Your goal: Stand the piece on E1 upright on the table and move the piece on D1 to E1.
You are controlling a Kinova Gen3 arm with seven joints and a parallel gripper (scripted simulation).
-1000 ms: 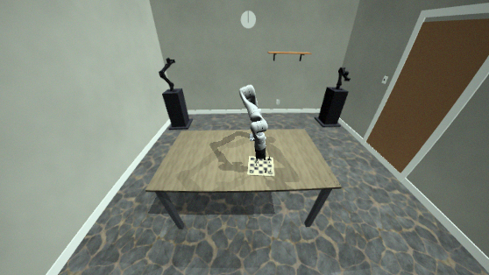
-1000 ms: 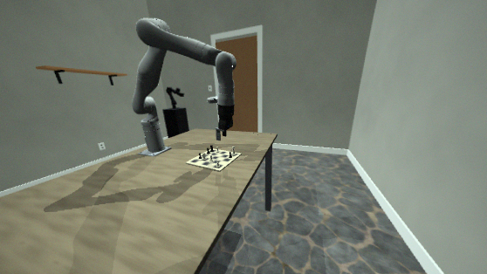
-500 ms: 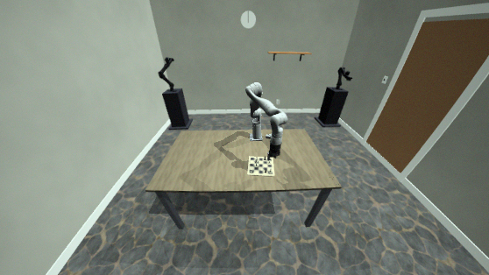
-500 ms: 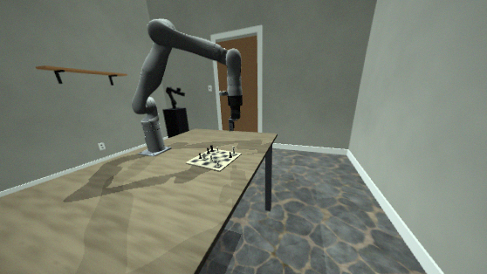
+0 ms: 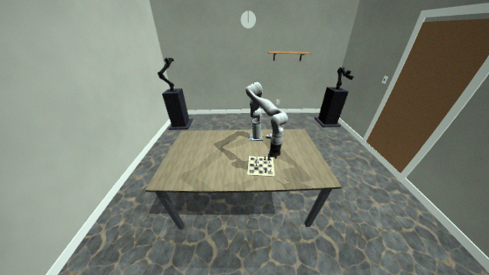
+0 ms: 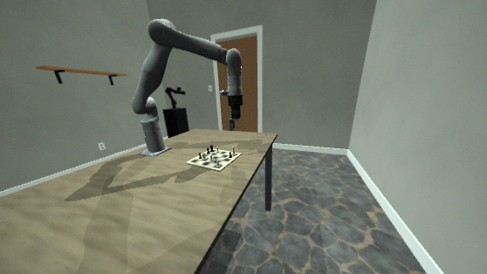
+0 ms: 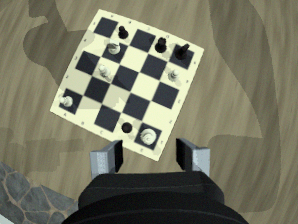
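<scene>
The white piece lies 140 mm below my hand. Also, from my hand: chessboard: 170 mm below, 90 mm behind, 60 mm to the right.
</scene>
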